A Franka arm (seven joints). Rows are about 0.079 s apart.
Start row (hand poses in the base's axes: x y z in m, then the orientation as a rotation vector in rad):
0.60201, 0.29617, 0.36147, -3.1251, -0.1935, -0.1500
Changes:
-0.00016, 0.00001, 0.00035, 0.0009, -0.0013, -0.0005
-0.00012, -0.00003, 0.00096, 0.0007, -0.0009, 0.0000
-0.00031, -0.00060, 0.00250, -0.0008, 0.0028, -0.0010
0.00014, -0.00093, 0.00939, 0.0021, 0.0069, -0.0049
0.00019, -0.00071, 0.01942, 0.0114, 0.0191, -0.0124
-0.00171, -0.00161, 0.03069, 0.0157, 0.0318, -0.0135
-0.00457, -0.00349, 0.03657, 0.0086, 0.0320, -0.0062
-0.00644, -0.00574, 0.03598, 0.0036, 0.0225, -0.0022
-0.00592, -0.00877, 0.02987, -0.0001, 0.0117, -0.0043
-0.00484, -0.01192, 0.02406, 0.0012, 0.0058, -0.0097
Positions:
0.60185, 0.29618, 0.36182, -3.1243, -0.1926, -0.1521
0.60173, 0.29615, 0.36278, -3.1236, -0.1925, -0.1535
0.60142, 0.29555, 0.36528, -3.1246, -0.1910, -0.1491
0.60156, 0.29462, 0.37467, -3.1233, -0.1830, -0.1384
0.60175, 0.29391, 0.39409, -3.1136, -0.1621, -0.1093
0.60004, 0.29230, 0.42478, -3.0992, -0.1389, -0.0610
0.59547, 0.28881, 0.46135, -3.0904, -0.1277, -0.0122
0.58903, 0.28307, 0.49733, -3.0860, -0.1233, 0.0222
0.58311, 0.27430, 0.52720, -3.0857, -0.1162, 0.0401
0.57827, 0.26238, 0.55126, -3.0846, -0.1010, 0.0486

